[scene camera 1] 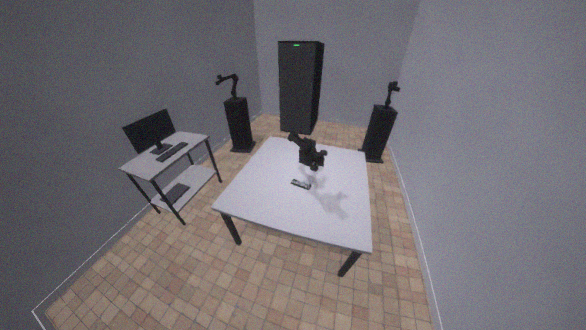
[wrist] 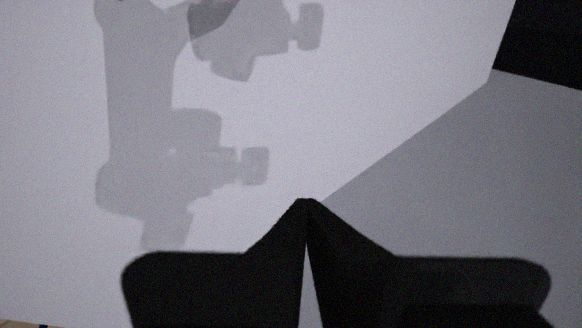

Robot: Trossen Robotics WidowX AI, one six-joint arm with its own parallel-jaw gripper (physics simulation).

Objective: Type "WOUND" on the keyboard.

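Frame: origin at the arm's base, x back, y left, z down, level; millimetres.
Where they show: gripper, fingertip midpoint: [scene camera 1: 323,166] [wrist: 304,206].
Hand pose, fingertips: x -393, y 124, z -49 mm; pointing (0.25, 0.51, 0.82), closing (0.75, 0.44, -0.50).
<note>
After its pixels a point has its place.
A small dark keyboard with pale keys [scene camera 1: 301,184] @[y -42, x -355, z 221 mm] lies flat on the white table [scene camera 1: 260,200] @[y -375, x -587, z 234 mm] [wrist: 390,75] @[y 383, x -67, z 233 mm], near the middle. Its letters are too small to read. My gripper [wrist: 304,206] @[y 124, x -393, z -49 mm] has its two black fingertips together, with nothing seen between them. In the scene view my dark arm [scene camera 1: 308,152] @[y -3, x -489, z -233 mm] is over the table, behind and a little to the right of the keyboard; its fingers are too small to make out there. The keyboard does not show in the wrist view, where the fingertips are seen against the table near its edge.
Arm shadows fall on the table. A side desk [scene camera 1: 141,167] at the left holds a monitor [scene camera 1: 150,131] and another dark keyboard [scene camera 1: 172,151]. Two black pedestals [scene camera 1: 238,125] [scene camera 1: 380,132] carry arms behind the table. A tall black cabinet [scene camera 1: 298,87] stands at the back.
</note>
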